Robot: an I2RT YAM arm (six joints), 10 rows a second.
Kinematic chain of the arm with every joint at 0, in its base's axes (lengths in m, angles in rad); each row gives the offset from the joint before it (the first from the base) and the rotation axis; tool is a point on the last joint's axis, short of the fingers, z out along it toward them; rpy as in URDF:
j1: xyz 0 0 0.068 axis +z
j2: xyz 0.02 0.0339 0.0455 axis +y
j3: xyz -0.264 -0.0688 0 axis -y
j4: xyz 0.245 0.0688 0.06 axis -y
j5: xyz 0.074 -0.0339 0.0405 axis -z
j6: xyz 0.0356 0 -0.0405 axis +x
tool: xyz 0 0 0 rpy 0 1.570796 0
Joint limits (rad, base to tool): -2.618..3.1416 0..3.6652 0..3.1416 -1.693..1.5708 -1.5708..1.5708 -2.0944..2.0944
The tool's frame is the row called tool.
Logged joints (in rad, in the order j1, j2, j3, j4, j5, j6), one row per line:
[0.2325 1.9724 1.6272 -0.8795 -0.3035 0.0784]
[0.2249 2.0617 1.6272 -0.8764 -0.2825 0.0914]
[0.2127 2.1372 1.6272 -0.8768 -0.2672 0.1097]
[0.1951 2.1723 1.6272 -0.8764 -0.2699 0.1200]
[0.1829 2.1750 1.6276 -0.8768 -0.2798 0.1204]
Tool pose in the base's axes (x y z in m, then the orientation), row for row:
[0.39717 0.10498 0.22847 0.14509 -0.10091 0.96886 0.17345]
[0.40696 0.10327 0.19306 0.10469 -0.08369 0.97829 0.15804]
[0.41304 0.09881 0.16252 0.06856 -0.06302 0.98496 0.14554]
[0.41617 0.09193 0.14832 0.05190 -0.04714 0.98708 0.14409]
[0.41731 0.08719 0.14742 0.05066 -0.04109 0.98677 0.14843]
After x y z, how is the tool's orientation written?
As a quaternion, w x y z.
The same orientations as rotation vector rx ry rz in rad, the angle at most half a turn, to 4 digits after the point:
[-0.2907 2.7911 0.4997]
[-0.2467 2.8840 0.4659]
[-0.1898 2.9662 0.4383]
[-0.1434 3.0025 0.4383]
[-0.1251 3.0039 0.4518]

